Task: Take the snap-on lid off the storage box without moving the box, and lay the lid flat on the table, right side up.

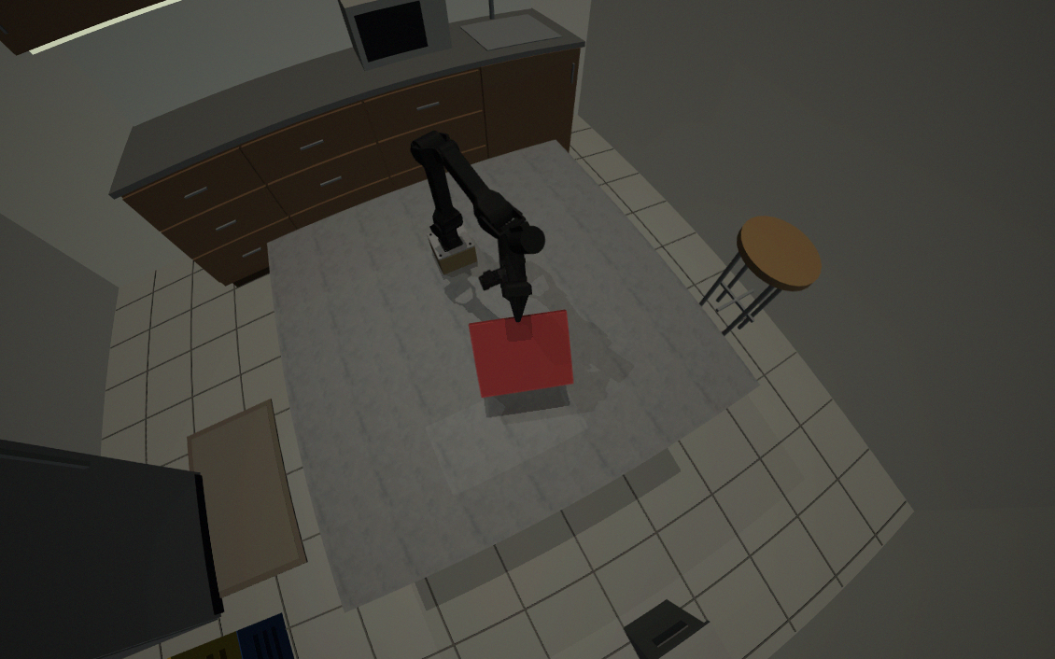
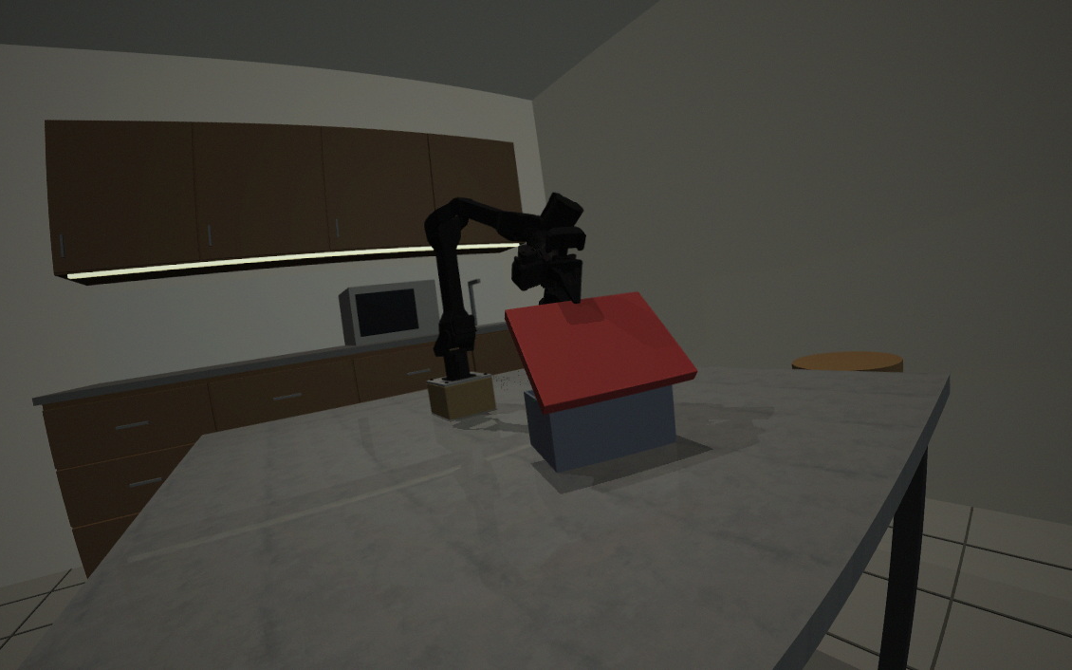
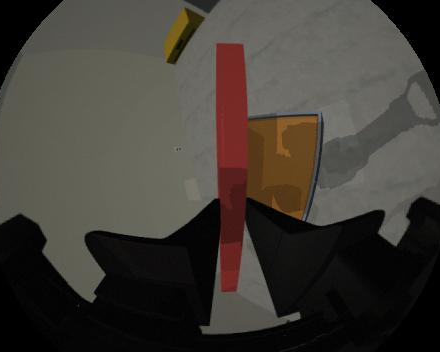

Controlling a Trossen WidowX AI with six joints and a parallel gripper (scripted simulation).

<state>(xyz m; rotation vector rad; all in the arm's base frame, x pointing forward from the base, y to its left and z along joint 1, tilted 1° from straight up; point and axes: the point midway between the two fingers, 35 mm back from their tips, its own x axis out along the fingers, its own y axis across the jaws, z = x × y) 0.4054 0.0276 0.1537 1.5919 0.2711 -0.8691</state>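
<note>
My gripper tip is now 60 mm short of the red lid, 50 mm above it and 20 mm to the left of it. Round my gripper tip: storage box (170 mm below, 30 mm ahead, 10 mm to the right).
</note>
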